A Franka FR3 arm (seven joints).
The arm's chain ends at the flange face. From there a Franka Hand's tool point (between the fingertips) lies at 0.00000 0.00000 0.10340 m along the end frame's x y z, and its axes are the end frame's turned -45 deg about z.
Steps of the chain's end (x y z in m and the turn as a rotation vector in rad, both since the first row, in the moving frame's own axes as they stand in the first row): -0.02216 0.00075 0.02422 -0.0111 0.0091 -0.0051; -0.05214 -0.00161 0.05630 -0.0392 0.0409 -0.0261; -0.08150 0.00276 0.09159 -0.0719 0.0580 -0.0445; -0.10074 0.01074 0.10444 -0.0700 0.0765 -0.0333; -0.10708 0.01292 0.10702 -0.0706 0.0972 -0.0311
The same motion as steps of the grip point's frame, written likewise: -0.01634 -0.01366 0.02421 -0.0143 -0.0014 -0.0051; -0.03553 -0.03216 0.05613 -0.0566 0.0012 -0.0261; -0.06038 -0.04617 0.09115 -0.0919 -0.0098 -0.0445; -0.07818 -0.05296 0.10388 -0.1036 0.0046 -0.0333; -0.08272 -0.05437 0.10627 -0.1187 0.0188 -0.0311
